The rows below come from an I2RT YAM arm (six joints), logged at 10 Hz.
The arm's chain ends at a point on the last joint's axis. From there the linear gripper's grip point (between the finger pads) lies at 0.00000 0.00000 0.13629 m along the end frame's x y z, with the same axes.
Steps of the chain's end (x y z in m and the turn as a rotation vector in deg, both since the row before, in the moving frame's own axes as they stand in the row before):
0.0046, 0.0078, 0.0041, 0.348, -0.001, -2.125
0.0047, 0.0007, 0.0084, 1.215, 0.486, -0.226
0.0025, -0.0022, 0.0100, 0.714, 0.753, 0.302
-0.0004, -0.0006, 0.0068, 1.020, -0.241, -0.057
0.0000, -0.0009, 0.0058, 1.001, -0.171, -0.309
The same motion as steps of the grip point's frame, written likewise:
0.0046, 0.0070, 0.0041, 0.348, -0.001, -2.125
0.0059, -0.0022, 0.0084, 1.215, 0.486, -0.226
0.0043, -0.0039, 0.0100, 0.714, 0.753, 0.302
-0.0010, -0.0030, 0.0068, 1.020, -0.241, -0.057
-0.0004, -0.0033, 0.0058, 1.001, -0.171, -0.309

